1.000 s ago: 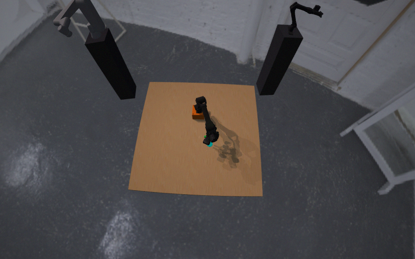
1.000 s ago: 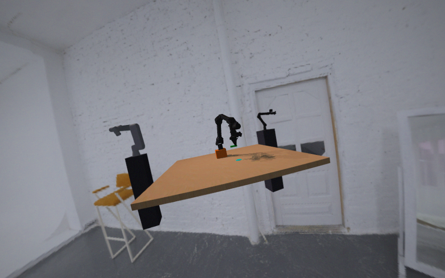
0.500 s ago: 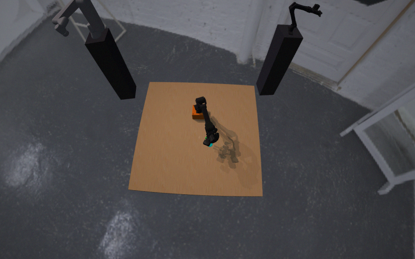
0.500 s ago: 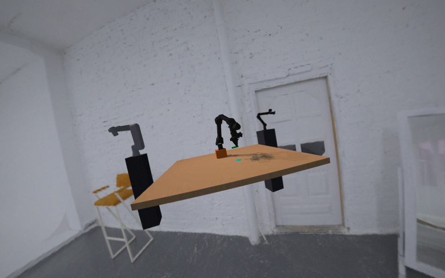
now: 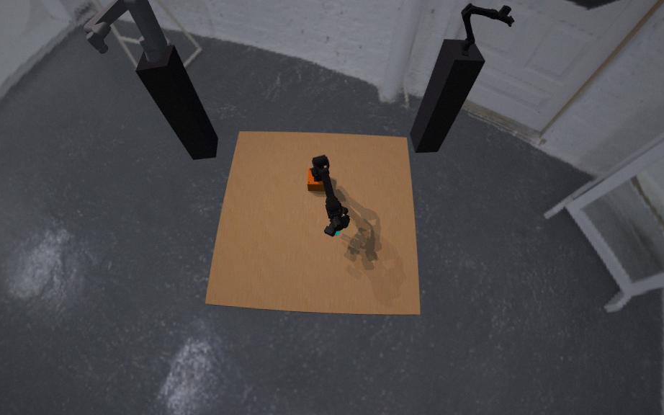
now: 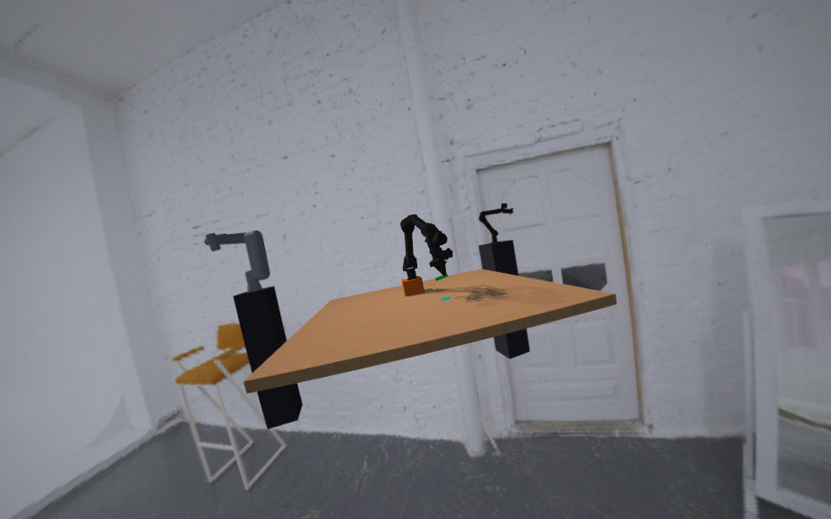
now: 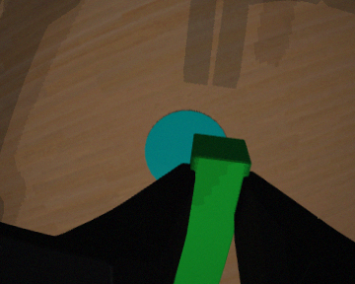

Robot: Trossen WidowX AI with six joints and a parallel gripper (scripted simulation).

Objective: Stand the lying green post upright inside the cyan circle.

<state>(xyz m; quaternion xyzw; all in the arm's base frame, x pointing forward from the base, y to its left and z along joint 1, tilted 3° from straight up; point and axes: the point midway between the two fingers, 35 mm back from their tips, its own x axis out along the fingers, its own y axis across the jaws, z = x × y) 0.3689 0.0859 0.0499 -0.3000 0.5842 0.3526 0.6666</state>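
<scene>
My gripper tip is 2 cm past the cyan circle, 1 cm to the left of it and 12 cm above it. From my gripper tip the other things lie so: green post 1 cm behind, 2 cm to the right, 1 cm below.
</scene>
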